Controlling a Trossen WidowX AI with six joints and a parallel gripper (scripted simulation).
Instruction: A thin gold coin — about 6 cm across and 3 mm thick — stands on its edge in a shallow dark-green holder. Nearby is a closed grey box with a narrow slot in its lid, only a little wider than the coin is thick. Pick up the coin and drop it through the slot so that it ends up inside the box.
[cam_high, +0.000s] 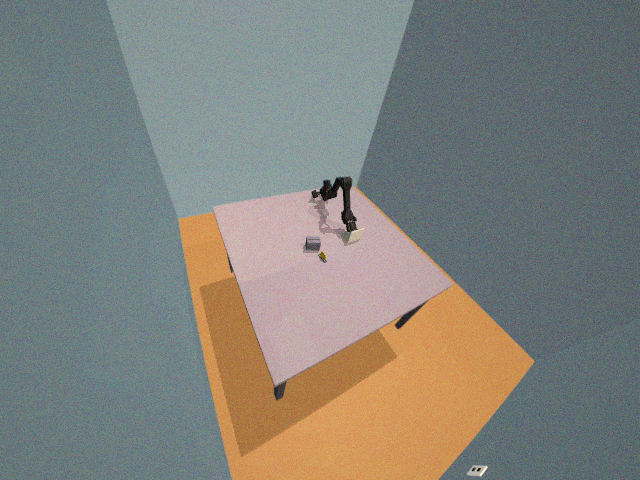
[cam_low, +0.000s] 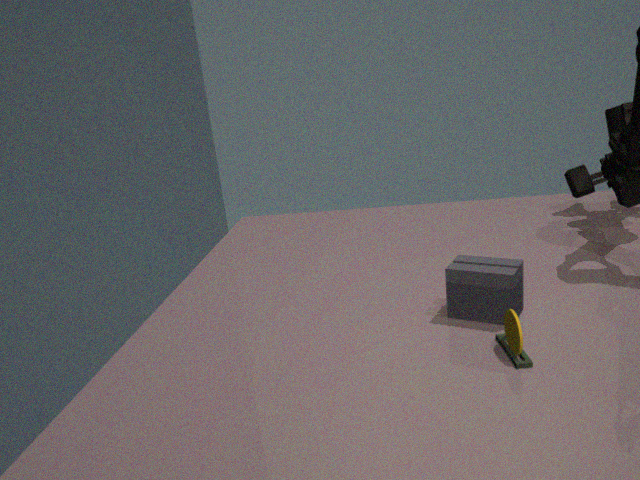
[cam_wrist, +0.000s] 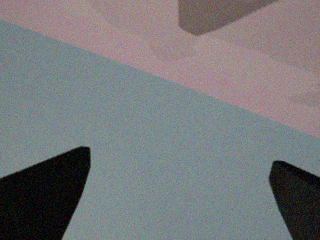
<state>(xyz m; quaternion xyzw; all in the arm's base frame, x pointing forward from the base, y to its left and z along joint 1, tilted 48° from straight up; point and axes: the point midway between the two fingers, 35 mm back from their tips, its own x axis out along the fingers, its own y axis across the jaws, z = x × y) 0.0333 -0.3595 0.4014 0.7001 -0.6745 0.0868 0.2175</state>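
Now: gripper tip 70 cm to the right of the gold coin, 26 cm short of it and 2 cm above it.
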